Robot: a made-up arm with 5 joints. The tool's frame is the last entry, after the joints.
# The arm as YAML. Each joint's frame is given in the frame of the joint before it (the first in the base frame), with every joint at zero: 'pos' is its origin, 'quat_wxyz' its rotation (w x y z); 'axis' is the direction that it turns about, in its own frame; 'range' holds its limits. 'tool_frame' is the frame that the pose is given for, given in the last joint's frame.
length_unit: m
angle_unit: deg
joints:
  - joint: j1
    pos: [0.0, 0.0, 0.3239]
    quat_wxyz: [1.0, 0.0, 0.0, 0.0]
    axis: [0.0, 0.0, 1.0]
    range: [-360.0, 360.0]
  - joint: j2
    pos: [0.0, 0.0, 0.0]
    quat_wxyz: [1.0, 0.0, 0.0, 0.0]
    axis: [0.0, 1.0, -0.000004]
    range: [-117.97, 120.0]
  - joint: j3
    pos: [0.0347, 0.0, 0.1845]
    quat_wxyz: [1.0, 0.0, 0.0, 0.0]
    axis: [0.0, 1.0, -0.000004]
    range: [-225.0, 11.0]
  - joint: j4
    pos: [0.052, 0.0, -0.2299]
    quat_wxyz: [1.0, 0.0, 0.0, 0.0]
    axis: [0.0, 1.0, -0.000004]
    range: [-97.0, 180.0]
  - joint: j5
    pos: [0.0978, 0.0, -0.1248]
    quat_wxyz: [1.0, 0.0, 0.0, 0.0]
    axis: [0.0, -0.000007, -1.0]
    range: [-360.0, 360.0]
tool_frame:
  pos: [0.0, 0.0, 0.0]
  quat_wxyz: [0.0, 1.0, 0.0, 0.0]
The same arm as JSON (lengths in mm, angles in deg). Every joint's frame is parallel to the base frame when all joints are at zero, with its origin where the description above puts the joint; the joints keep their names.
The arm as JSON. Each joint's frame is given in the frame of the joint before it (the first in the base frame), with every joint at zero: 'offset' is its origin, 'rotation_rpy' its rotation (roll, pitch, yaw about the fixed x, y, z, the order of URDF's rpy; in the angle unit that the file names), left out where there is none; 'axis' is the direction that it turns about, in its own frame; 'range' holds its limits. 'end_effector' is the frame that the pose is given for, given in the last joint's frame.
{"length_unit": "mm", "angle_unit": "deg", "chain": [
  {"id": "j1", "offset": [0.0, 0.0, 323.9], "axis": "+z", "range": [-360.0, 360.0]},
  {"id": "j2", "offset": [0.0, 0.0, 0.0], "axis": "+y", "range": [-117.97, 120.0]},
  {"id": "j3", "offset": [34.7, 0.0, 184.5], "axis": "+y", "range": [-225.0, 11.0]},
  {"id": "j4", "offset": [52.0, 0.0, -229.9], "axis": "+y", "range": [-97.0, 180.0]},
  {"id": "j5", "offset": [97.8, 0.0, -124.8], "axis": "-z", "range": [-360.0, 360.0]}
], "end_effector": {"offset": [0.0, 0.0, 0.0], "rotation_rpy": [180.0, 0.0, 0.0]}}

